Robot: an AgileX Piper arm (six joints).
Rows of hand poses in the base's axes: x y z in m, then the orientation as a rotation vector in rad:
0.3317 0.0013 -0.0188 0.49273 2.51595 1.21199
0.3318 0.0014 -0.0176 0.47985 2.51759 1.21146
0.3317 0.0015 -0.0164 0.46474 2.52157 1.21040
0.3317 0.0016 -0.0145 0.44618 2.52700 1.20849
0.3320 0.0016 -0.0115 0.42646 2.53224 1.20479
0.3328 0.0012 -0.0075 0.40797 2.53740 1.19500
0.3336 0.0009 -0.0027 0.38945 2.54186 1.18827
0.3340 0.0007 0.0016 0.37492 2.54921 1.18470
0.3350 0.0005 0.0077 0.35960 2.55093 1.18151
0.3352 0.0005 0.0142 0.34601 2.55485 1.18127
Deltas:
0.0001 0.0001 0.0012 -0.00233 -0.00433 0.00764
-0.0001 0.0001 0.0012 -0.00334 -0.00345 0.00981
0.0000 0.0001 0.0019 -0.00459 -0.00384 0.01217
0.0003 0.0000 0.0030 -0.00589 -0.00478 0.01230
0.0008 -0.0004 0.0040 -0.00980 -0.00565 0.01002
0.0008 -0.0003 0.0048 -0.00761 -0.00539 0.01061
0.0004 -0.0002 0.0043 -0.00550 -0.00055 0.01047
0.0010 -0.0002 0.0061 -0.00431 -0.00536 0.00865
0.0002 0.0000 0.0065 -0.00253 -0.00207 0.00939

